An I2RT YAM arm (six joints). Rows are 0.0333 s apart.
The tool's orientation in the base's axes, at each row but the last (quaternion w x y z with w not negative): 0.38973 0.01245 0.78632 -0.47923; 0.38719 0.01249 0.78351 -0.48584; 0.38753 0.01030 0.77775 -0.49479; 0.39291 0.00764 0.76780 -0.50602; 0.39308 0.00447 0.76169 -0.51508
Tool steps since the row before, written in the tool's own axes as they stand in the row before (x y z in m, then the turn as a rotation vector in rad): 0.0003 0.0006 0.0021 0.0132 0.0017 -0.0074; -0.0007 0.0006 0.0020 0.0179 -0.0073 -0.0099; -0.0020 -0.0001 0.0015 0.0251 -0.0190 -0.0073; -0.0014 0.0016 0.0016 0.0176 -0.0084 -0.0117; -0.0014 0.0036 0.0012 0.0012 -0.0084 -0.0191
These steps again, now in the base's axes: 0.0013 -0.0014 -0.0011 -0.0130 0.0019 -0.0078; 0.0019 -0.0010 -0.0005 -0.0213 -0.0026 -0.0033; 0.0022 -0.0005 0.0010 -0.0295 -0.0132 0.0006; 0.0026 0.0001 -0.0007 -0.0226 -0.0017 -0.0022; 0.0032 0.0013 -0.0022 -0.0156 0.0106 0.0089
